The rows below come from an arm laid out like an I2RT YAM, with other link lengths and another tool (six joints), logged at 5 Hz.
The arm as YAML. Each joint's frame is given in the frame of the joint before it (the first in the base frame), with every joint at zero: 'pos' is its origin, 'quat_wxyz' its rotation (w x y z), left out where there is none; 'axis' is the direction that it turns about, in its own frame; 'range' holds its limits. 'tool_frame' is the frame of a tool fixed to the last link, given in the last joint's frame.
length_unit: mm
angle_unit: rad
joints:
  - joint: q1
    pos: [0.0, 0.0, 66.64]
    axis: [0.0, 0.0, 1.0]
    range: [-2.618, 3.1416]
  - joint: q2
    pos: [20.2, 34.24, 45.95]
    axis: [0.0, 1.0, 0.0]
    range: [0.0, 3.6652]
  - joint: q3
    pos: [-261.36, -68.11, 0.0]
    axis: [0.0, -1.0, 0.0]
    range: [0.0, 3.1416]
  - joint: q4
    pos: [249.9, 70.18, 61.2]
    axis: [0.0, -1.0, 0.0]
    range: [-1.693, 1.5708]
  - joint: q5
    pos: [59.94, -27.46, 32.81]
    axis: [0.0, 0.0, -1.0]
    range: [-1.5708, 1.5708]
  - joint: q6
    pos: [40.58, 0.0, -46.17]
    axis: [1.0, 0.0, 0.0]
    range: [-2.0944, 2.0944]
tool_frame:
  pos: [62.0, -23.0, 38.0]
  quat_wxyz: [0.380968, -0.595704, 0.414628, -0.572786]
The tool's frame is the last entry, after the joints.
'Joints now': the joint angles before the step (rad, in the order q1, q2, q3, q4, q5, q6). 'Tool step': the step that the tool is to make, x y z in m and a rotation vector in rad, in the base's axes. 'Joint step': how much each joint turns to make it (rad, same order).
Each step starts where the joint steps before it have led.
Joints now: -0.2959, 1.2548, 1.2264, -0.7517, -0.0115, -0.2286
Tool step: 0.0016, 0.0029, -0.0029, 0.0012, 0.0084, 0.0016
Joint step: 0.0139, 0.0046, -0.0039, 0.0002, 0.0096, 0.0078
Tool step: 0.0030, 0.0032, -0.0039, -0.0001, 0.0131, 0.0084
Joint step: 0.0141, 0.0105, -0.0018, -0.0003, 0.0066, 0.0015
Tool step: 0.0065, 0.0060, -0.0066, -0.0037, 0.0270, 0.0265
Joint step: 0.0228, 0.0243, 0.0037, -0.0044, 0.0050, -0.0099
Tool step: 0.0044, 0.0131, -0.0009, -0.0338, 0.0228, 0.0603
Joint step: 0.0406, 0.0089, 0.0082, -0.0133, 0.0149, -0.0402
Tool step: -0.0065, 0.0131, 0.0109, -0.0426, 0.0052, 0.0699
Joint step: 0.0289, -0.0301, 0.0177, -0.0433, 0.0044, -0.0592
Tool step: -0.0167, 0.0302, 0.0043, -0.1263, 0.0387, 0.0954
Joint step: 0.1141, -0.0653, -0.0230, -0.0597, 0.1095, -0.0727
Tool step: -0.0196, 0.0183, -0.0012, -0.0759, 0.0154, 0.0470
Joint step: 0.0862, -0.0724, -0.0482, -0.0345, 0.0833, -0.0205
